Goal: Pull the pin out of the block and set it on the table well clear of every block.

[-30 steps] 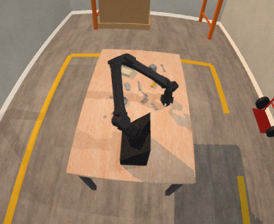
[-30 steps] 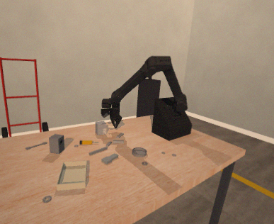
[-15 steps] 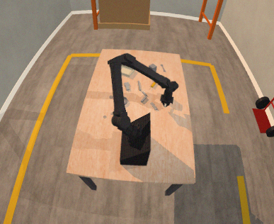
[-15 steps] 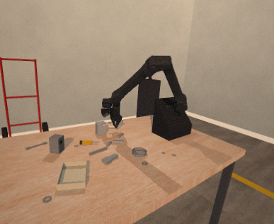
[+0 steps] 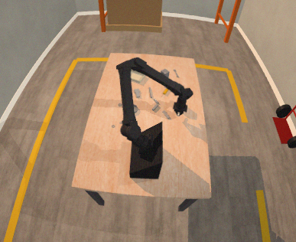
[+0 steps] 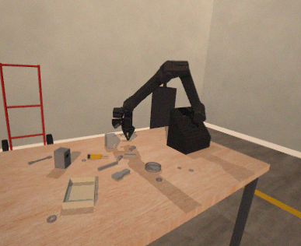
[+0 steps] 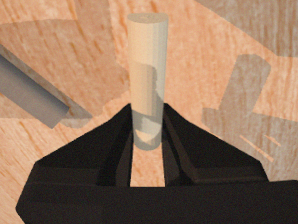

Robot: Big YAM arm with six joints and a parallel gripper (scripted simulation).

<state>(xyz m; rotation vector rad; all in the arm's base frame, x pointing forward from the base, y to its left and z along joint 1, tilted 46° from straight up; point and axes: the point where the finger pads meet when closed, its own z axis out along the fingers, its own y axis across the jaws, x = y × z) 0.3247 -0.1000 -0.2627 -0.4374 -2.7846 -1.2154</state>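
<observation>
Now: hand 10 cm short of the light grey block and 3 cm to the left of it. Also, from my hand: pale pin: 2 cm ahead, 1 cm to the right; darker grey block: 45 cm ahead, 7 cm to the left, 1 cm above; yellow-handled screwdriver: 27 cm ahead, 7 cm to the left, 3 cm below.
</observation>
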